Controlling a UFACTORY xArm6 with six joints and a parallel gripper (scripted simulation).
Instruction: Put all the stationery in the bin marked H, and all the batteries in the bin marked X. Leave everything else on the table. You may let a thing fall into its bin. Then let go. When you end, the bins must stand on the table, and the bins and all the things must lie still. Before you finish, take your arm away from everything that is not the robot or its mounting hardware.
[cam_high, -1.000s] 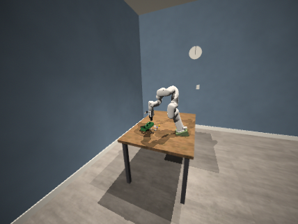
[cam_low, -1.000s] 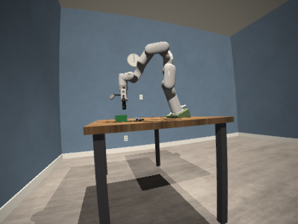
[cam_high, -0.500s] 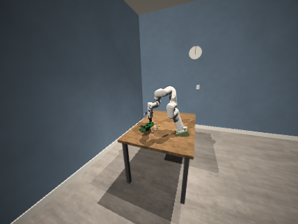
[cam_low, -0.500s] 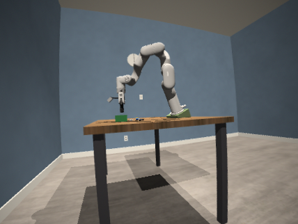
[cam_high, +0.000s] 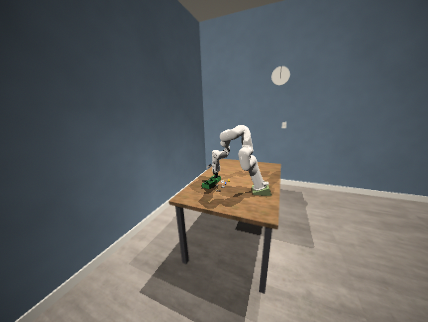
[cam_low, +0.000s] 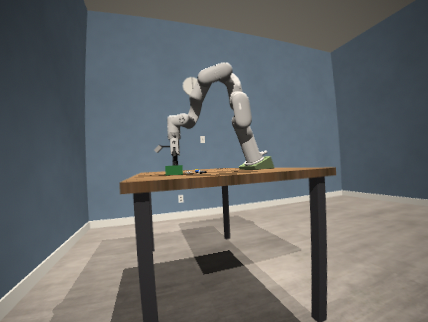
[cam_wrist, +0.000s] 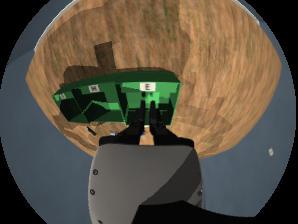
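The bin is 8 cm to the left of my hand, 3 cm below it and 1 cm ahead of it. Round my hand: blue battery: 13 cm behind, 5 cm below, 3 cm to the left; pale patterned piece: 8 cm behind, 5 cm below; white ring: 11 cm to the left, 7 cm behind, 5 cm below.
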